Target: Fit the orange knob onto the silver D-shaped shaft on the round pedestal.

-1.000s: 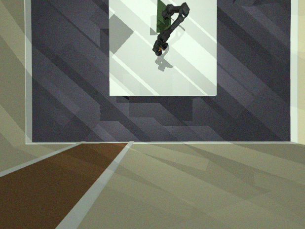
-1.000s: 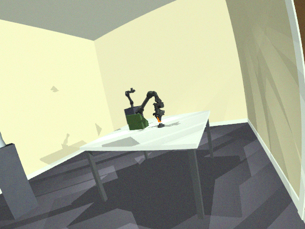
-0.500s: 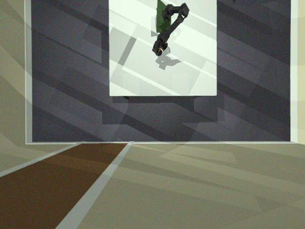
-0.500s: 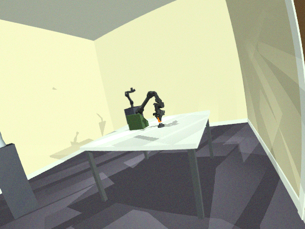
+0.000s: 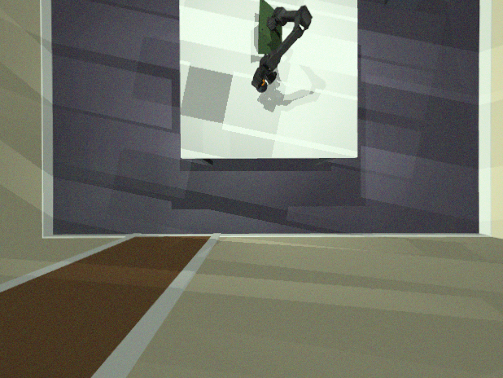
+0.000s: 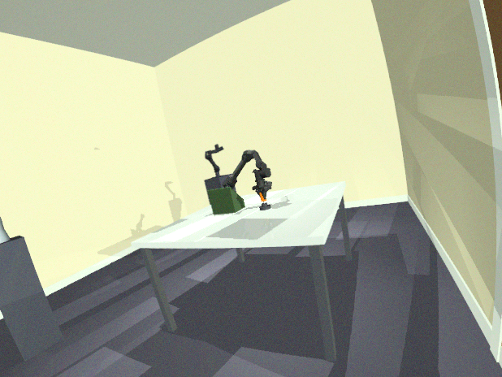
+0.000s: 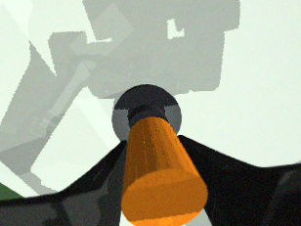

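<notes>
Now: gripper tip 3 cm below the orange knob. Also, from my gripper tip: pedestal 4 cm below.
</notes>
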